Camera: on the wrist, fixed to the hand. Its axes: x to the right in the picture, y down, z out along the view.
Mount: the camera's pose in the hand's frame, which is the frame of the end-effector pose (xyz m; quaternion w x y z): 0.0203 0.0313 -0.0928 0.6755 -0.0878 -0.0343 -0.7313
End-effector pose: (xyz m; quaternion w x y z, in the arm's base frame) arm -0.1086 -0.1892 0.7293 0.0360 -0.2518 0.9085 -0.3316
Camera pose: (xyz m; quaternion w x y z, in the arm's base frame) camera -0.1614 -0.1243 0.7841 0.2091 0.8490 -0.4574 0.1619
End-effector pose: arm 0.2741 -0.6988 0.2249 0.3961 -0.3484 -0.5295 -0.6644
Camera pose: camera 0.2891 -0.7968 0.2380 0.2671 -0.0943 0.5677 0.7730
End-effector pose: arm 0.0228 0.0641 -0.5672 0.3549 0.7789 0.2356 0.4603
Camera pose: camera -0.0486 0.0894 -0.5018 0.6528 0.3385 0.6762 0.0454
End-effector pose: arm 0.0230 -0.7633 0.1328 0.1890 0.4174 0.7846 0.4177
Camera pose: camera -0.0331 -0.7835 0.2131 0.4967 -0.2941 0.7921 0.1985
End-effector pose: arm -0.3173 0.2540 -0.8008 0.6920 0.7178 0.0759 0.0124
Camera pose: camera -0.3058 0.3476 -0.7675 0.5421 0.3690 0.5514 -0.5156
